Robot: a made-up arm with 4 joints. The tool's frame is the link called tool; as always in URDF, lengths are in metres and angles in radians.
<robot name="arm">
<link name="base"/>
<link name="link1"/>
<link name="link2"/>
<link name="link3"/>
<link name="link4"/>
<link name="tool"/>
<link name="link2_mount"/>
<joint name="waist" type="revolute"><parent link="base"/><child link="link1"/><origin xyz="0 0 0.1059"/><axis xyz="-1 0 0"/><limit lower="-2.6" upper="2.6" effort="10" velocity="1.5"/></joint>
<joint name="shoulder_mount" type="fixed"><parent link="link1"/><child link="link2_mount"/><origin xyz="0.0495 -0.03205 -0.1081"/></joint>
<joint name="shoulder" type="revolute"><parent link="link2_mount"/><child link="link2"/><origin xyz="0.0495 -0.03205 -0.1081"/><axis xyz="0 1 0"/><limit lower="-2.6" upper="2.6" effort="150" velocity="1.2"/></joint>
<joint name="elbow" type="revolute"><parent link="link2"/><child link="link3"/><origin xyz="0.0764 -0.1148 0.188"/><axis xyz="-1 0 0"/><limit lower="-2.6" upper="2.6" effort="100" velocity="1.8"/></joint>
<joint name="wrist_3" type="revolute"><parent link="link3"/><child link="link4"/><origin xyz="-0.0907 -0.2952 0.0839"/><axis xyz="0 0 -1"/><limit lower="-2.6" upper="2.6" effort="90" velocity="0.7"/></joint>
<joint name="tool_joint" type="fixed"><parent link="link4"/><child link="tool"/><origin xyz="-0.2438 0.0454 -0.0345"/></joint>
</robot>
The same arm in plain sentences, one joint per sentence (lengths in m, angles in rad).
The arm has four revolute joints in a row. What follows holds with every joint at zero, and every direction is one of the base frame's. The first joint lies 0.1059 m along +z from the base frame's origin and turns about -x, from -2.6 to 2.6 rad. The second joint lies 0.099 m along +x and 0.0641 m along -y and 0.2162 m along -z from the first joint and turns about +y, from -2.6 to 2.6 rad. The third joint lies 0.0764 m along +x and 0.1148 m along -y and 0.188 m along +z from the second joint and turns about -x, from -2.6 to 2.6 rad. The fourth joint lies 0.0907 m along -x and 0.2952 m along -y and 0.0839 m along +z from the third joint and turns about -z, from -2.6 to 2.6 rad. The tool frame, which is the frame that the pose is given for, lies 0.2438 m along -x and 0.0454 m along +y and 0.0345 m along -z from the fourth joint; its axes are parallel to the base frame's.
